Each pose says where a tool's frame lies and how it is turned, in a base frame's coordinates. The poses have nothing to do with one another.
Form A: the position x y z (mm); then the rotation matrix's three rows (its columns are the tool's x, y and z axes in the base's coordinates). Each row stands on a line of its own.
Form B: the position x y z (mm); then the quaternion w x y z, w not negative. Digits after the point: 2 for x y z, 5 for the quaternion.
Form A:
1:
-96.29 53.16 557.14
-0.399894 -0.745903 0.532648
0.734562 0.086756 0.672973
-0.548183 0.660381 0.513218
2:
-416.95 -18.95 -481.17
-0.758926 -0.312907 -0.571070
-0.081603 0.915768 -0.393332
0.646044 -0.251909 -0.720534
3:
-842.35 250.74 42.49
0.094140 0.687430 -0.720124
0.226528 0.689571 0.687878
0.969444 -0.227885 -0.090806
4:
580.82 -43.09 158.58
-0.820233 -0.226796 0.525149
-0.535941 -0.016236 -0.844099
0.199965 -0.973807 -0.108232
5:
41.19 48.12 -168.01
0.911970 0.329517 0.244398
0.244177 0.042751 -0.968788
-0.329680 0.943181 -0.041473
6:
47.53 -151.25 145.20
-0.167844 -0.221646 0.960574
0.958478 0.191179 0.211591
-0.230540 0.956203 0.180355
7:
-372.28 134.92 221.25
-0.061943 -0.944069 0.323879
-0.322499 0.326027 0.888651
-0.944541 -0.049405 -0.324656
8:
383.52 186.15 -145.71
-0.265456 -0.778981 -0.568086
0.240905 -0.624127 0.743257
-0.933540 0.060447 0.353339
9:
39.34 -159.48 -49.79
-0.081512 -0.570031 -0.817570
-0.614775 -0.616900 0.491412
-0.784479 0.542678 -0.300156
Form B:
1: -96.29 53.16 557.14 0.54774 -0.00575 0.49331 0.67571
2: -416.95 -18.95 -481.17 0.33027 0.10705 -0.92131 0.17509
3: -842.35 250.74 42.49 0.65056 -0.35191 -0.64928 -0.17712
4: 580.82 -43.09 158.58 0.11758 -0.27579 0.69142 -0.65731
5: 41.19 48.12 -168.01 0.69160 0.69114 0.20752 -0.03085
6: 47.53 -151.25 145.20 0.54856 0.33935 0.54283 0.53782
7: -372.28 134.92 221.25 0.48462 -0.48391 0.65434 0.32065
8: 383.52 186.15 -145.71 0.34050 -0.50133 0.26832 0.74882
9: 39.34 -159.48 -49.79 0.01892 0.67741 -0.43726 -0.59124
